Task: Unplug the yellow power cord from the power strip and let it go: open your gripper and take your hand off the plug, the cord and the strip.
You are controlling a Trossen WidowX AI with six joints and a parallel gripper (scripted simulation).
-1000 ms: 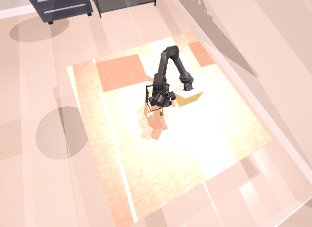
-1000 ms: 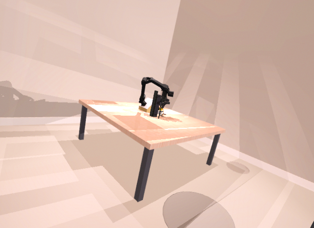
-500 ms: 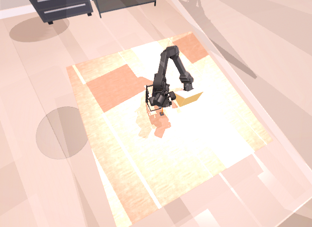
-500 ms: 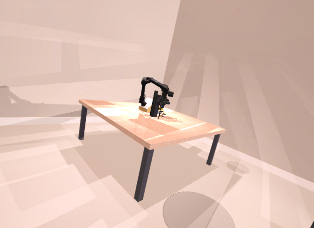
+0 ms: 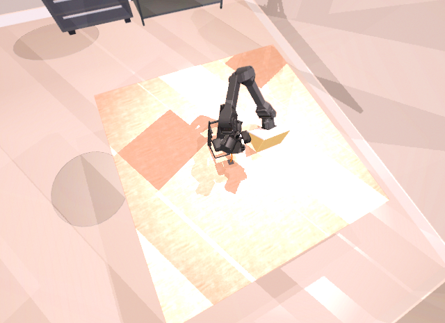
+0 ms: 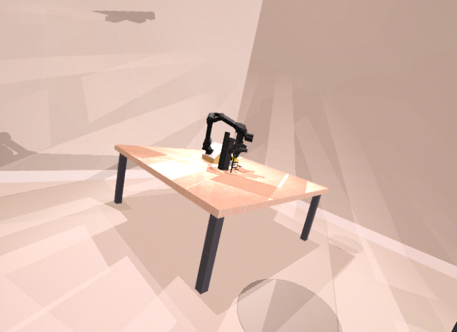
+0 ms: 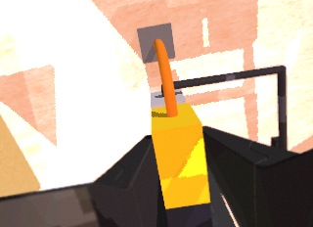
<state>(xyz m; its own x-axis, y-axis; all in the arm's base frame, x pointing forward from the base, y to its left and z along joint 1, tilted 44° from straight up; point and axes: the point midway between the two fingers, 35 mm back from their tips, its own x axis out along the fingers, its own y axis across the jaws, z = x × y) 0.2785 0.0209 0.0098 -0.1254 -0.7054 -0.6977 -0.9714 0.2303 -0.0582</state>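
Right now my gripper tip is 3 cm to the left of the yellow plug.
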